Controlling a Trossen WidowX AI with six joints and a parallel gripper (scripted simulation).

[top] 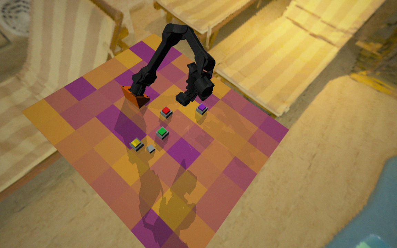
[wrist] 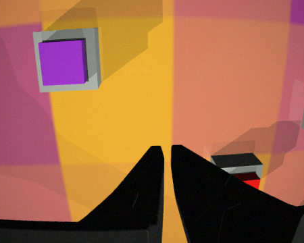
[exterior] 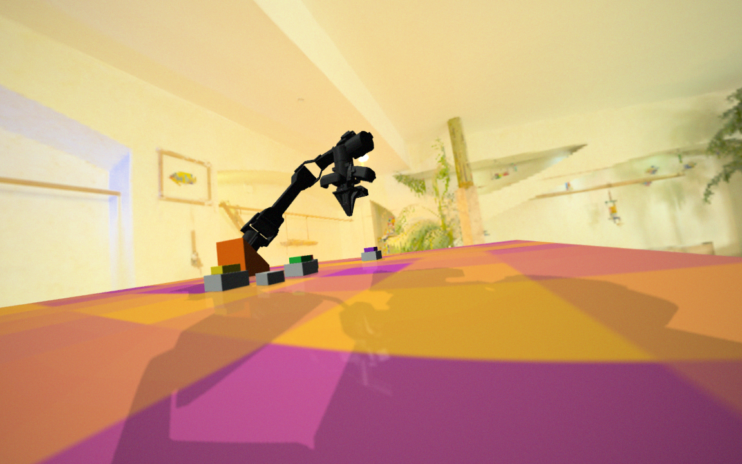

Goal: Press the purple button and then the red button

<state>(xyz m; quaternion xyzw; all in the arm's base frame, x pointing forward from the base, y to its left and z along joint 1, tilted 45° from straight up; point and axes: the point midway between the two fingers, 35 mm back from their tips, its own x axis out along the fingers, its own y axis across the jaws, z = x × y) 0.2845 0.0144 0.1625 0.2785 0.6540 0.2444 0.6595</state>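
My gripper tip is 110 mm past the red button, 90 mm to the left of it and 100 mm above it. From my gripper tip the other things lie so: green button (30 mm behind, 190 mm to the right, 100 mm below); small grey block (20 mm behind, 290 mm to the right, 120 mm below); purple button (30 mm ahead, 60 mm to the left, 100 mm below).
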